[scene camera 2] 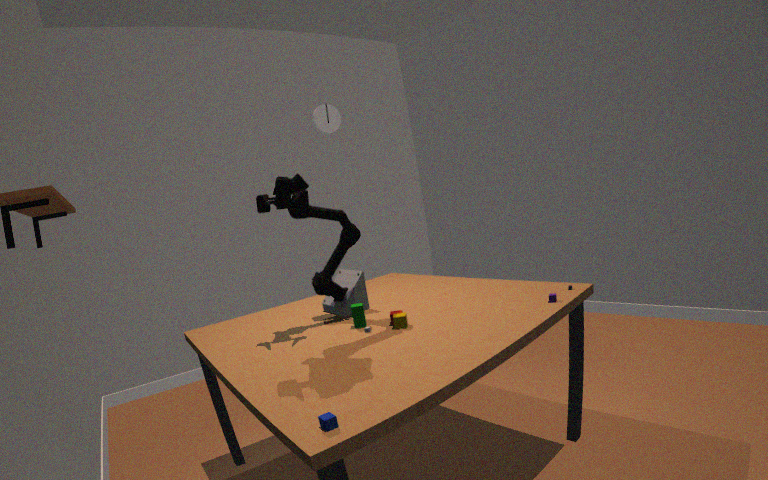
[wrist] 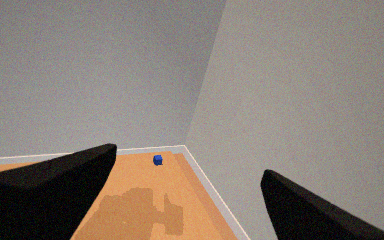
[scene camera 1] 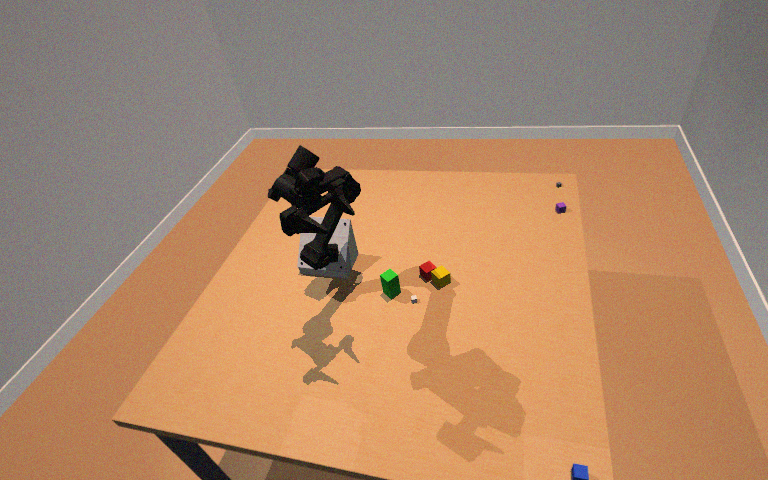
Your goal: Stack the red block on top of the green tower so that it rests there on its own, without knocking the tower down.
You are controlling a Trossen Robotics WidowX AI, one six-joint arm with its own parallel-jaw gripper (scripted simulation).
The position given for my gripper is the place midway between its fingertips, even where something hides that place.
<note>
My gripper [scene camera 1: 340, 222] is open, holding nothing.
My gripper also shows in scene camera 2 [scene camera 2: 281, 205] and in the wrist view [wrist: 191, 164].
</note>
